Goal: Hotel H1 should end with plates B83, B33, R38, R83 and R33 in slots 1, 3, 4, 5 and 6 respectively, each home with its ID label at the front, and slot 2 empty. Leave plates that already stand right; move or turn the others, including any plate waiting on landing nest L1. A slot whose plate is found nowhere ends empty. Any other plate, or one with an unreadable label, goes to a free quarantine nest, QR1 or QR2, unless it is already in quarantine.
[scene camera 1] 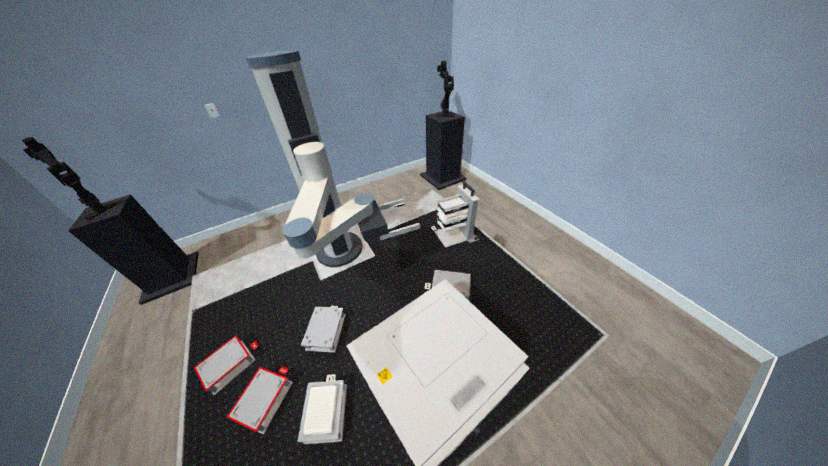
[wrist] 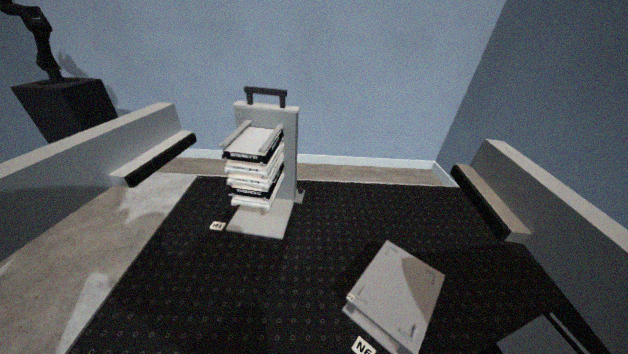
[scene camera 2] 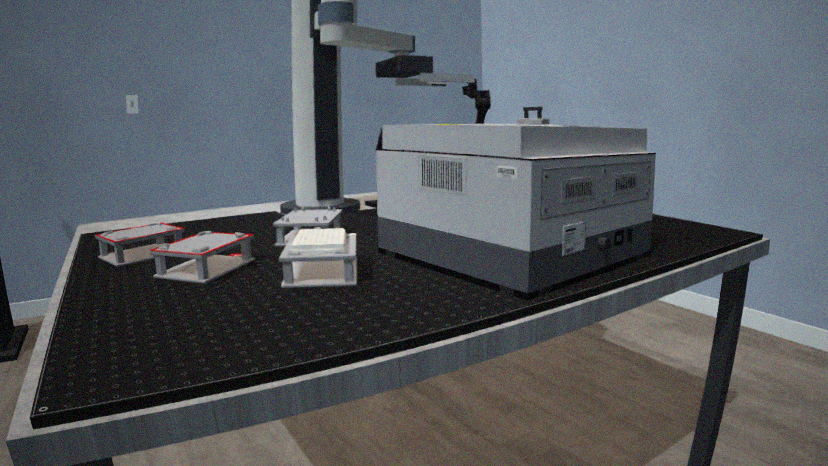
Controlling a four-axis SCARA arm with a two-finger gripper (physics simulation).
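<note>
Hotel H1 (scene camera 1: pixel 472 218) (wrist: pixel 290 165) stands at the table's back right; its handle (scene camera 2: pixel 532 108) shows above the instrument. In the wrist view several plates are stacked in it: a dark-fronted plate (wrist: pixel 246 156) at the top, pale ones and another dark-fronted plate (wrist: pixel 249 192) below. Their labels are too blurred to read, and the lowest slots are hard to tell apart. My gripper (scene camera 1: pixel 410 214) (scene camera 2: pixel 460 81) (wrist: pixel 320 137) is open and empty, raised and facing the hotel from a distance. A pale plate (scene camera 1: pixel 319 409) (scene camera 2: pixel 318 238) lies on landing nest L1 (scene camera 1: pixel 340 425) (scene camera 2: pixel 285 258). Two red-edged quarantine nests (scene camera 1: pixel 223 363) (scene camera 1: pixel 259 399) (scene camera 2: pixel 141 232) (scene camera 2: pixel 202 243) hold no plate.
A large white instrument (scene camera 1: pixel 434 347) (scene camera 2: pixel 451 202) fills the table's right front. Grey nest N6 (scene camera 1: pixel 454 281) (wrist: pixel 400 295) stands between it and the hotel. Another grey nest (scene camera 1: pixel 323 328) (scene camera 2: pixel 307 218) stands behind L1. Black pedestals (scene camera 1: pixel 444 147) (scene camera 1: pixel 139 248) carry dark sculptures beyond the table.
</note>
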